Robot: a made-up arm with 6 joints. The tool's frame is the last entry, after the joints.
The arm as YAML. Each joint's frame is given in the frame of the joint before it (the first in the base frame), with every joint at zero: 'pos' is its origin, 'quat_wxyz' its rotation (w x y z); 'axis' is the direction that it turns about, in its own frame. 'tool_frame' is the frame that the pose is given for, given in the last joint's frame.
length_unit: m
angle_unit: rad
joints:
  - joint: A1
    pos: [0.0, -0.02, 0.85]
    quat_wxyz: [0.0, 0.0, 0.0, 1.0]
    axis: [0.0, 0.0, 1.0]
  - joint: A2
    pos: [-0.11, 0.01, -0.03]
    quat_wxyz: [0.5, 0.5, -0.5, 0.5]
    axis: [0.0, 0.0, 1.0]
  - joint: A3
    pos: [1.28, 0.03, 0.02]
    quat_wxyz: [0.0, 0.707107, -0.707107, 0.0]
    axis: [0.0, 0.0, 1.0]
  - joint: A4
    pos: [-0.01, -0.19, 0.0]
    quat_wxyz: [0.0, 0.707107, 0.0, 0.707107]
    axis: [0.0, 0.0, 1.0]
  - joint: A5
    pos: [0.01, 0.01, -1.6]
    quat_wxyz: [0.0, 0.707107, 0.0, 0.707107]
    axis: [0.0, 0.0, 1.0]
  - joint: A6
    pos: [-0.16, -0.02, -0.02]
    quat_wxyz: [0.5, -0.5, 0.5, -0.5]
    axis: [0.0, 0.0, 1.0]
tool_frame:
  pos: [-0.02, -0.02, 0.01]
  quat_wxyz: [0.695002, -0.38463, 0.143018, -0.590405]
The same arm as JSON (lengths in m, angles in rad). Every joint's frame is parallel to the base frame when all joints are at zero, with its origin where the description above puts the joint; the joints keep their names.
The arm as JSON. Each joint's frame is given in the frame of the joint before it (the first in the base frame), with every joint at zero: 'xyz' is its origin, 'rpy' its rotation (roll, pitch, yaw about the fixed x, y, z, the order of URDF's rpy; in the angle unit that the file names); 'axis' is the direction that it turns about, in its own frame. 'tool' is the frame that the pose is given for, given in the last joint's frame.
{"units": {"length": "m", "angle": "rad"}, "joints": [
  {"name": "A1", "type": "revolute", "origin": {"xyz": [0.0, -0.02, 0.85], "rpy": [0.0, 0.0, 0.0]}, "axis": [0.0, 0.0, 1.0]},
  {"name": "A2", "type": "revolute", "origin": {"xyz": [0.11, -0.01, -0.03], "rpy": [0.0, 0.0, 0.0]}, "axis": [0.0, 1.0, 0.0]},
  {"name": "A3", "type": "revolute", "origin": {"xyz": [0.03, 0.02, 1.28], "rpy": [0.0, 0.0, 0.0]}, "axis": [0.0, -1.0, 0.0]},
  {"name": "A4", "type": "revolute", "origin": {"xyz": [0.01, 0.0, 0.19], "rpy": [0.0, 0.0, 0.0]}, "axis": [-1.0, 0.0, 0.0]},
  {"name": "A5", "type": "revolute", "origin": {"xyz": [1.6, -0.01, 0.01], "rpy": [0.0, 0.0, 0.0]}, "axis": [0.0, -1.0, 0.0]},
  {"name": "A6", "type": "revolute", "origin": {"xyz": [0.16, 0.02, 0.02], "rpy": [0.0, 0.0, 0.0]}, "axis": [-1.0, 0.0, 0.0]}
], "tool": {"origin": {"xyz": [-0.01, -0.02, -0.02], "rpy": [0.8277, -0.265, -1.8386]}}}

